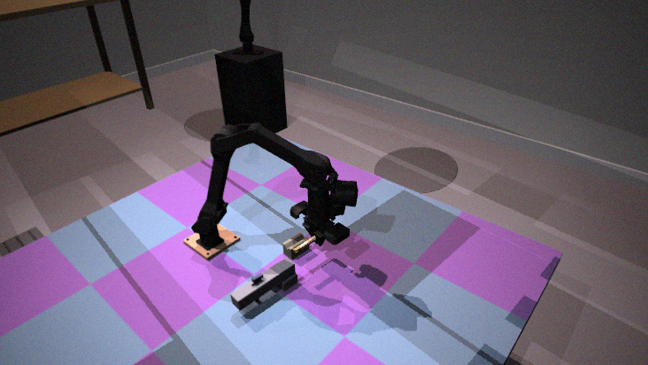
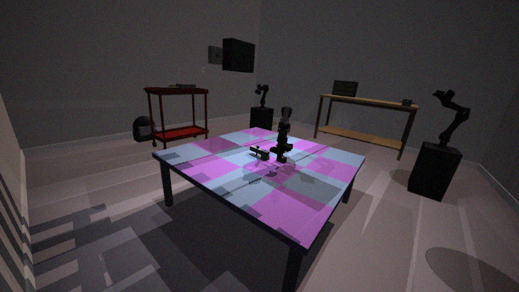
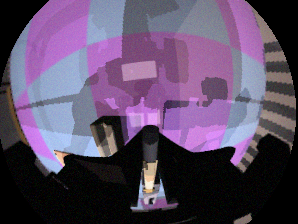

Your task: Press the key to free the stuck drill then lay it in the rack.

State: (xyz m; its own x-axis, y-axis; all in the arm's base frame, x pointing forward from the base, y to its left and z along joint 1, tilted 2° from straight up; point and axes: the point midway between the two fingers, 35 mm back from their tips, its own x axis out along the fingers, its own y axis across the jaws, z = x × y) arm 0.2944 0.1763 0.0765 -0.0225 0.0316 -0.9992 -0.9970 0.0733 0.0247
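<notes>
My gripper tip is now 40 mm to the left of the drill and 30 mm below it. Also, from my gripper tip: dark key (10 mm behind, 220 mm to the right); dark striped block (70 mm behind, 30 mm to the right, 30 mm below); grey block fixture (10 mm behind, 200 mm to the right, 10 mm below).
</notes>
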